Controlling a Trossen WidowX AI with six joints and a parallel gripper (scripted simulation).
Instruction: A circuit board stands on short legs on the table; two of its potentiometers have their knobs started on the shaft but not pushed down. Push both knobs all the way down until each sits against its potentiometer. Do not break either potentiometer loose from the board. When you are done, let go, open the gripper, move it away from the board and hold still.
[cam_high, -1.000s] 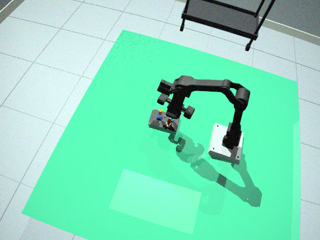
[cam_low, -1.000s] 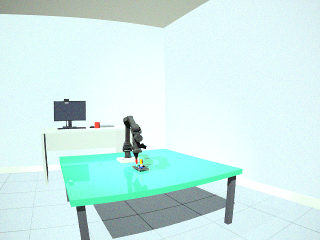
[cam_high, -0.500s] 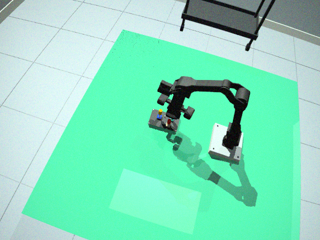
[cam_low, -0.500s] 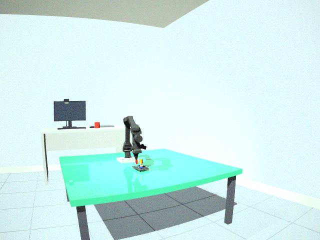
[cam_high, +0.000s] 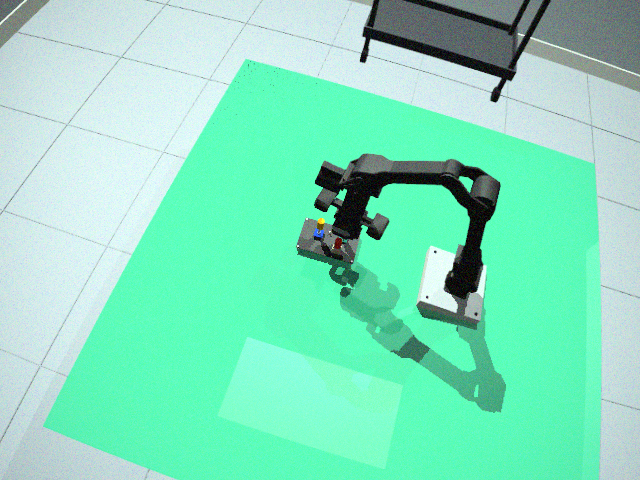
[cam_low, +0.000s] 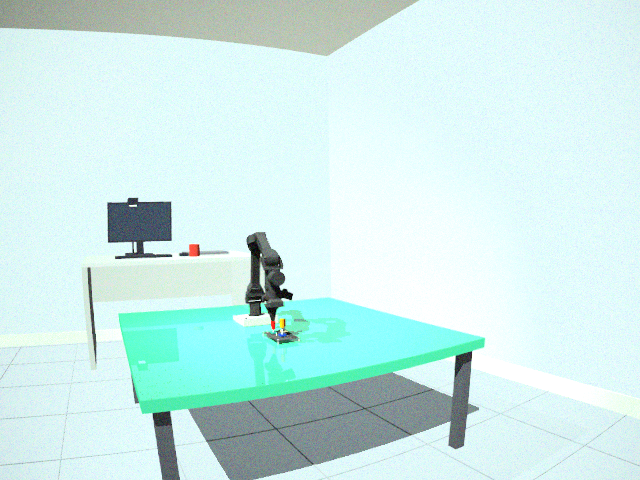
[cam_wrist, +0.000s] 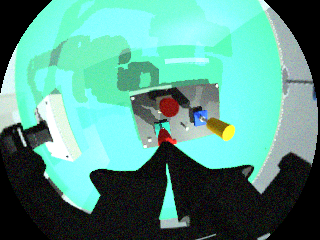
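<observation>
Now: the yellow knob 70 mm ahead of my gripper tip and 20 mm to the left of it. Also, from my gripper tip: red knob: 10 mm below.
</observation>
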